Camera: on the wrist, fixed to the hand. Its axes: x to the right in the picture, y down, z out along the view.
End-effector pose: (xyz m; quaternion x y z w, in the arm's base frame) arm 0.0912 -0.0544 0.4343 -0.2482 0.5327 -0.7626 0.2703
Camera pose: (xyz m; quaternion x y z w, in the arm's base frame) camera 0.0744 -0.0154 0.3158 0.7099 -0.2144 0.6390 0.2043
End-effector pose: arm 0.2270 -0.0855 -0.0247 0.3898 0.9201 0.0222 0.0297
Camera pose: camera 0.3094 -0.0362 0.0566 -0.3169 0.9116 -0.0271 0.2603
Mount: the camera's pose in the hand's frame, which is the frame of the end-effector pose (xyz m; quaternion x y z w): -0.0248 0.0985 -0.0743 -0.0657 -0.2160 -0.6535 0.7224
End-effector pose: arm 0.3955 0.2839 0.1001 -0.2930 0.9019 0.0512 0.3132
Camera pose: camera 0.3162 0.3568 0.1652 -0.8106 0.3891 -0.0451 0.4353
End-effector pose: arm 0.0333 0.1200 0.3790 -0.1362 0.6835 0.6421 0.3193
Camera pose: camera -0.0260 0.0564 0.4699 -0.4274 0.2936 0.3295 0.7890
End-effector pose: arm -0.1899 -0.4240 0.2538 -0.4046 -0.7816 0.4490 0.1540
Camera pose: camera -0.0808 -0.3737 0.2162 0.3054 -0.8919 0.2598 0.2093
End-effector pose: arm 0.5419 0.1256 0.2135 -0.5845 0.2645 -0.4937 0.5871
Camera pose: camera 0.4933 0.0992 0.1004 -0.7403 -0.2853 -0.5967 0.1202
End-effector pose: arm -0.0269 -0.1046 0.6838 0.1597 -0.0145 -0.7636 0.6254
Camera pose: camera 0.0903 -0.0890 0.6408 0.0812 -0.0090 0.9959 0.0399
